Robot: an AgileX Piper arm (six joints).
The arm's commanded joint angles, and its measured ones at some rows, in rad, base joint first. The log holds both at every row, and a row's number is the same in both.
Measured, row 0:
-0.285, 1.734, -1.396, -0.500, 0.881, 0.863
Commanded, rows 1 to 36:
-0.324, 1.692, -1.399, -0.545, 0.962, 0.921
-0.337, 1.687, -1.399, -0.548, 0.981, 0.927
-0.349, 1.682, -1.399, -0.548, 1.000, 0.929
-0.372, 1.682, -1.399, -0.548, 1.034, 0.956
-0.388, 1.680, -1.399, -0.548, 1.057, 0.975
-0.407, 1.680, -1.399, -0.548, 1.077, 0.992
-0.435, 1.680, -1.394, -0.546, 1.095, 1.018
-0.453, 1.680, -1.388, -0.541, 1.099, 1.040
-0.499, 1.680, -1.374, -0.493, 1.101, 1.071
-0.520, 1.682, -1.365, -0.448, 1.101, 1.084
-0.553, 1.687, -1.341, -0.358, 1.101, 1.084
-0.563, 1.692, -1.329, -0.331, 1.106, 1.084
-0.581, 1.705, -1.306, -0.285, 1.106, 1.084
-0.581, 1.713, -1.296, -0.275, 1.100, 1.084
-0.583, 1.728, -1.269, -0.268, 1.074, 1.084
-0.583, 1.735, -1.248, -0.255, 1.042, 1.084
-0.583, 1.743, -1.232, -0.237, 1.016, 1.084
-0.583, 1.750, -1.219, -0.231, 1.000, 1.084
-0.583, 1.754, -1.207, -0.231, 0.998, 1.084
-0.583, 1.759, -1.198, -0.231, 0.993, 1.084
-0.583, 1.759, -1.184, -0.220, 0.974, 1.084
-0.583, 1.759, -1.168, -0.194, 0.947, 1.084
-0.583, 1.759, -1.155, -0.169, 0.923, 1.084
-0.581, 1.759, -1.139, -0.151, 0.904, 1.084
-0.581, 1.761, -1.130, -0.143, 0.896, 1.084
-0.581, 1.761, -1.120, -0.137, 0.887, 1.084
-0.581, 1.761, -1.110, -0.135, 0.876, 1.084
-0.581, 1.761, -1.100, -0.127, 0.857, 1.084
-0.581, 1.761, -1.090, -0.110, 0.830, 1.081
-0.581, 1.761, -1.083, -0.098, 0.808, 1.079
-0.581, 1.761, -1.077, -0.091, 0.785, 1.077
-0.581, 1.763, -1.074, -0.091, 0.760, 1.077
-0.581, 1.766, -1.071, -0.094, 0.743, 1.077
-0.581, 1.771, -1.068, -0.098, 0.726, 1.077
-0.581, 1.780, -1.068, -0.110, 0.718, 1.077
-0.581, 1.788, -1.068, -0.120, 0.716, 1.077
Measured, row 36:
-0.578, 1.764, -1.075, -0.098, 0.764, 1.083
